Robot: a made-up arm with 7 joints. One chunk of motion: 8 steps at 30 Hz.
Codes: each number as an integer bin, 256 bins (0 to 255) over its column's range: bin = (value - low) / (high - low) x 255, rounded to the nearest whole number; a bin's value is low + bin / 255 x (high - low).
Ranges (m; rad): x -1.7..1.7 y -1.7..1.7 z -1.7..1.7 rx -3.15..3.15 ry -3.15..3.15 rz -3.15..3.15
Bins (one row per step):
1: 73 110 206 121 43 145
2: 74 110 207 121 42 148
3: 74 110 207 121 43 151
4: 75 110 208 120 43 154
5: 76 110 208 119 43 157
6: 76 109 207 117 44 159
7: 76 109 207 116 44 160
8: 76 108 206 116 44 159
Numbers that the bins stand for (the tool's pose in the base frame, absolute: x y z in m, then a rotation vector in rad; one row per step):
1: -0.7267 -0.2333 1.0467 -0.1606 -2.0876 0.4324
2: -0.7133 -0.2333 1.0600 -0.1606 -2.1124 0.5065
3: -0.7133 -0.2333 1.0600 -0.1606 -2.0876 0.5806
4: -0.7000 -0.2333 1.0733 -0.1853 -2.0876 0.6547
5: -0.6867 -0.2333 1.0733 -0.2100 -2.0876 0.7288
6: -0.6867 -0.2467 1.0600 -0.2594 -2.0629 0.7782
7: -0.6867 -0.2467 1.0600 -0.2841 -2.0629 0.8029
8: -0.6867 -0.2600 1.0467 -0.2841 -2.0629 0.7782

